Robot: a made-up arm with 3 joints.
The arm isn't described. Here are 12 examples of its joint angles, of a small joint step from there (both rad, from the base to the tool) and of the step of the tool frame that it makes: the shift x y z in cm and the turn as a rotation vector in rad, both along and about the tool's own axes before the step.
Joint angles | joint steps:
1: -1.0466 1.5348 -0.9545 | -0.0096 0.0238 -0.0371
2: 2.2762 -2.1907 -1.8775 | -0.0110 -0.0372 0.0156
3: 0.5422 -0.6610 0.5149 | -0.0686 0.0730 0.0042
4: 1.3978 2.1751 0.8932 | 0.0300 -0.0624 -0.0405
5: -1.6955 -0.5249 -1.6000 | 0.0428 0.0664 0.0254
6: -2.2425 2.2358 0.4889 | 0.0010 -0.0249 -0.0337
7: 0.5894 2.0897 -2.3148 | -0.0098 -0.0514 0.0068
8: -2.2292 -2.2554 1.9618 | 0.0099 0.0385 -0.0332
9: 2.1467 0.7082 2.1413 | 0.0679 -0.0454 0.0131
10: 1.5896 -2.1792 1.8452 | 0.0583 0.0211 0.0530
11: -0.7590 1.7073 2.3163 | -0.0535 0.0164 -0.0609
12: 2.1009 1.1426 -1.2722 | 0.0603 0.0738 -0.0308
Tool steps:
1: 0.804 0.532 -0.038 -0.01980 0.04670 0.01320
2: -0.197 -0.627 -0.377 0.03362 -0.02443 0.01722
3: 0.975 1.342 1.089 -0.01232 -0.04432 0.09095
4: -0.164 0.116 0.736 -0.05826 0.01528 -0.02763
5: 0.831 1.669 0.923 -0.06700 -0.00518 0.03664
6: 0.119 -0.178 -0.032 -0.01186 0.03290 -0.02190
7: 0.576 -0.615 -0.503 0.03480 0.00183 0.03811
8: 0.286 -0.224 -0.745 0.03807 0.04098 -0.00839
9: -1.084 0.441 1.261 -0.06672 -0.05608 -0.01930
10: -0.412 -0.072 -0.174 0.02987 -0.00480 0.02509
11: 1.126 -0.070 -0.784 0.00732 0.11384 -0.01658
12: 0.143 1.721 1.022 -0.06440 -0.02497 0.04270
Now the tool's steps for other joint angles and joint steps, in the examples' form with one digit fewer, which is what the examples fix.
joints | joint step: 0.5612 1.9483 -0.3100 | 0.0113 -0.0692 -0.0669
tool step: -0.26 -1.19 -0.60 0.0197 0.0562 -0.0664
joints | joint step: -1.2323 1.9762 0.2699 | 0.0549 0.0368 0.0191
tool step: -0.33 0.69 0.63 -0.0116 -0.0691 0.0416
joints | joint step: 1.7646 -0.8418 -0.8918 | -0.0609 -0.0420 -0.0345
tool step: -1.56 -0.75 0.39 0.0088 -0.0118 -0.0570
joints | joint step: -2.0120 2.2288 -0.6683 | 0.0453 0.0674 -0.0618
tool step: 0.79 1.63 0.70 -0.0655 0.0269 0.0330
